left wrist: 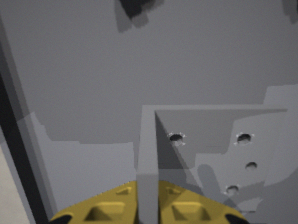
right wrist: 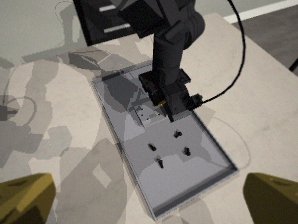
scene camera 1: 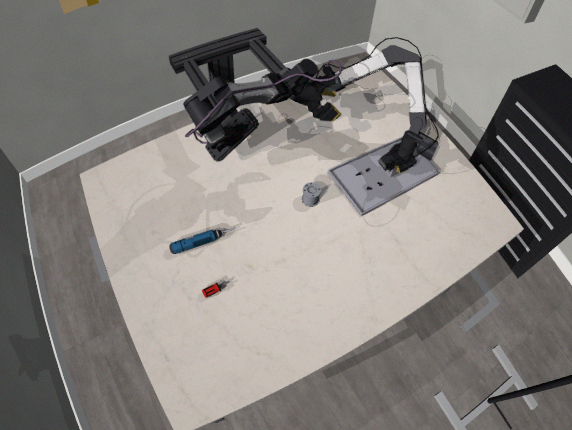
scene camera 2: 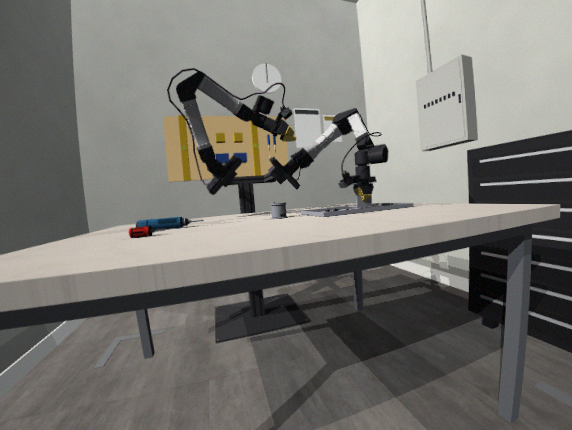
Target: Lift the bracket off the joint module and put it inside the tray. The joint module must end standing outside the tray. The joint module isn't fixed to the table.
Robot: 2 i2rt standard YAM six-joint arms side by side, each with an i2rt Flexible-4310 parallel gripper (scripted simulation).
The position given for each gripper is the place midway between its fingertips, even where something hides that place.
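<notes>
The left gripper (left wrist: pixel 148 189) is visible, and the right wrist view shows the left gripper (right wrist: pixel 161 104) as well. The right gripper (right wrist: pixel 149 181) is visible too, as is a grey L-shaped bracket (left wrist: pixel 208 158). The scene also contains a grey tray (scene camera 2: pixel 376 206), and the left wrist view likewise shows the grey tray (left wrist: pixel 80 80).
</notes>
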